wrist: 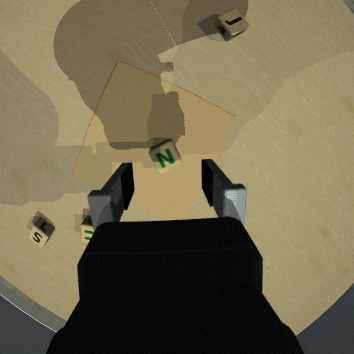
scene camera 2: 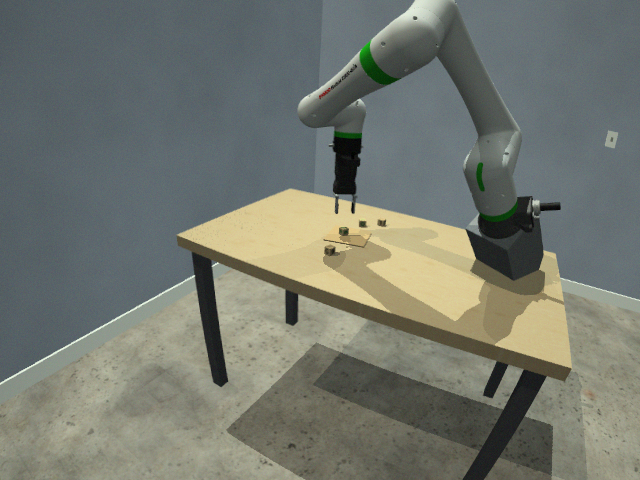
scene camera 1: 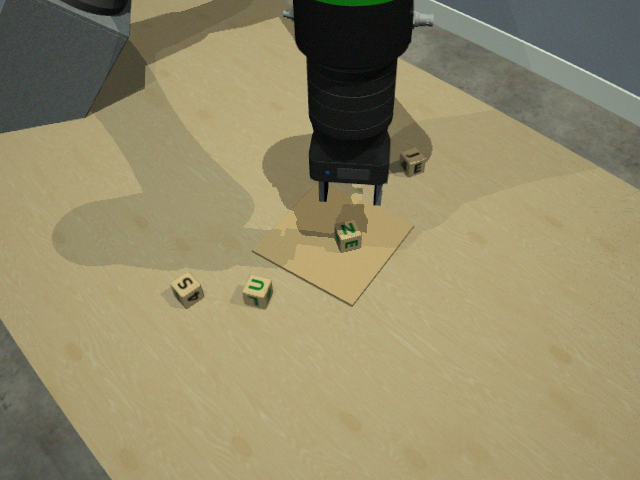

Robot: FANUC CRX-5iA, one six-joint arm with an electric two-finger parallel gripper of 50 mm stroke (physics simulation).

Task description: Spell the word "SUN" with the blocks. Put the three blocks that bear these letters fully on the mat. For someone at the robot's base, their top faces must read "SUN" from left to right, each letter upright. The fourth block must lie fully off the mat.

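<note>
My gripper is open and empty, high above the tan mat. The block with a green N on top lies on the mat. The block with a green U on top lies off the mat, partly hidden by the gripper in the wrist view. The block with a black S on top lies beyond it. The fourth block, black-lettered, lies off the mat's opposite side.
The wooden table carries the blocks and the mat. The grey robot base stands at one end. Arm shadows cross part of the mat and the fourth block. A wall stands behind the table in scene camera 2.
</note>
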